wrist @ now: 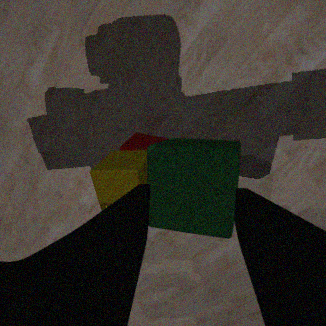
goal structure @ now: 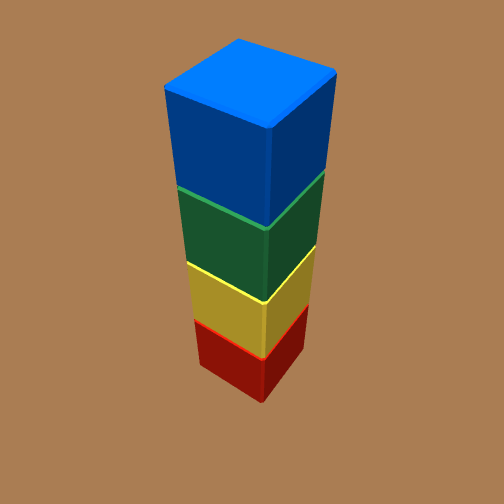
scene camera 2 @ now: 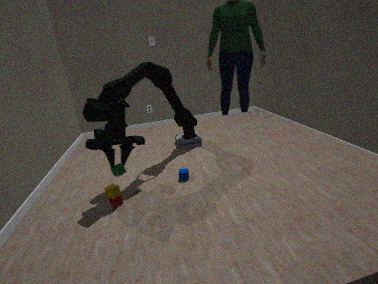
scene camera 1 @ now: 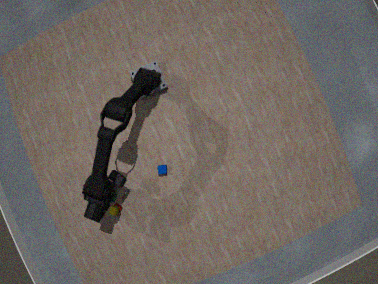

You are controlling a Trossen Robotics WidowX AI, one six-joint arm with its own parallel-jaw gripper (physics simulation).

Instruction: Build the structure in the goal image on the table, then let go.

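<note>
My gripper (scene camera 2: 118,168) (wrist: 191,196) is shut on a green cube (scene camera 2: 118,170) (wrist: 194,187) and holds it in the air, above the level of the yellow cube. The yellow cube (scene camera 1: 114,210) (scene camera 2: 112,190) (wrist: 117,185) sits on top of a red cube (scene camera 1: 119,205) (scene camera 2: 116,202) (wrist: 142,141), which rests on the table. In the wrist view the green cube hides part of both. A blue cube (scene camera 1: 162,170) (scene camera 2: 184,174) lies apart on the table, nearer the arm's base. The green cube does not show in scene camera 1.
The wooden table surface (scene camera 1: 260,150) (scene camera 2: 280,200) carries the arm's base (scene camera 1: 162,85) (scene camera 2: 188,141) at the back. The arm's shadow falls across the stacked cubes. A person (scene camera 2: 235,30) in a green top stands beyond the far edge, by the wall.
</note>
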